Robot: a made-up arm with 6 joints.
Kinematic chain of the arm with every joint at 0, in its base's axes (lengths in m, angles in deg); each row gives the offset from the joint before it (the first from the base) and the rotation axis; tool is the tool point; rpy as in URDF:
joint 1: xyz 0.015 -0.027 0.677 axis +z
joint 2: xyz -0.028 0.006 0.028 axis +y
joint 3: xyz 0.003 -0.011 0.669 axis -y
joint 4: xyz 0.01 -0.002 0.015 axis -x
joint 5: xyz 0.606 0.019 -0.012 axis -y
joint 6: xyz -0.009 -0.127 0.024 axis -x
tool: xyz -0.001 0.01 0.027 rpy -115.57 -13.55 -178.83
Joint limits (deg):
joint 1: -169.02..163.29
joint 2: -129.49..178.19
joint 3: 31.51..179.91
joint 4: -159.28..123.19
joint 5: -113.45..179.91
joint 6: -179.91..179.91
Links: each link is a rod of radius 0.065 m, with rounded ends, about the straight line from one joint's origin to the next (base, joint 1, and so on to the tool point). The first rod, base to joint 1, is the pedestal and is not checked.
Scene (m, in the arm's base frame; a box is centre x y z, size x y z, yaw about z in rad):
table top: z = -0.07
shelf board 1: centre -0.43 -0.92 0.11 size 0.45 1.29 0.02 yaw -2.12
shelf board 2: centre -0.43 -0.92 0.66 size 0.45 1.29 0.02 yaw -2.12
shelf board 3: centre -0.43 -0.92 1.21 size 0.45 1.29 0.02 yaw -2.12
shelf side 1: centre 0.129 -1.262 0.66 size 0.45 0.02 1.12 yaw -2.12
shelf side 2: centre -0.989 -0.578 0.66 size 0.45 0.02 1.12 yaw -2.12
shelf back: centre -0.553 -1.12 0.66 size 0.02 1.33 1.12 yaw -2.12
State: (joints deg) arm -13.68 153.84 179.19 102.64 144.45 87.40
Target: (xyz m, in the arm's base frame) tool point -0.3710 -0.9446 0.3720
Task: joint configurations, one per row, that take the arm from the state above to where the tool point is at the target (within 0.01 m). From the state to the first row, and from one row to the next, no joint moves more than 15 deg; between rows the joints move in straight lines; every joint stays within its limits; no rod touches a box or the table.
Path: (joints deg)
1: -27.57 151.88 174.75 101.33 144.72 87.25
2: -41.47 149.91 170.31 100.01 144.99 87.09
3: -55.36 147.95 165.87 98.70 145.27 86.94
4: -69.25 145.98 161.43 97.38 145.54 86.78
5: -83.14 144.02 156.99 96.07 145.81 86.63
6: -97.04 142.05 152.55 94.75 146.08 86.48
7: -110.93 140.09 148.11 93.44 146.36 86.32

